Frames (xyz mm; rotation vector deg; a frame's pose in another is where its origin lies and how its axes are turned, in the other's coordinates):
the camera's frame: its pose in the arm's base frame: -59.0 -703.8 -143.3 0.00 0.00 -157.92
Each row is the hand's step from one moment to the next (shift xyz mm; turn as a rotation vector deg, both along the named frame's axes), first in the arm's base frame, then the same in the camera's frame.
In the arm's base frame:
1: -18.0 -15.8 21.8 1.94 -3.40 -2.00
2: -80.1 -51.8 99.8 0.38 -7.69 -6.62
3: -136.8 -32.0 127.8 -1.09 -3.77 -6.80
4: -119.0 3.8 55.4 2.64 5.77 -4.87
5: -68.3 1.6 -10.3 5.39 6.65 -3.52
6: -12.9 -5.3 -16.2 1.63 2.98 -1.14
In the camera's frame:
1: 22.6 7.9 21.8 -0.52 3.88 -2.00
2: 93.7 17.9 99.8 2.54 7.27 -6.62
3: 138.8 -21.8 127.8 2.43 3.08 -6.80
4: 108.8 -48.3 55.4 -4.62 -4.35 -4.87
5: 62.7 -27.2 -10.3 -7.49 -4.14 -3.52
6: 13.9 0.1 -16.2 -2.63 -2.15 -1.14

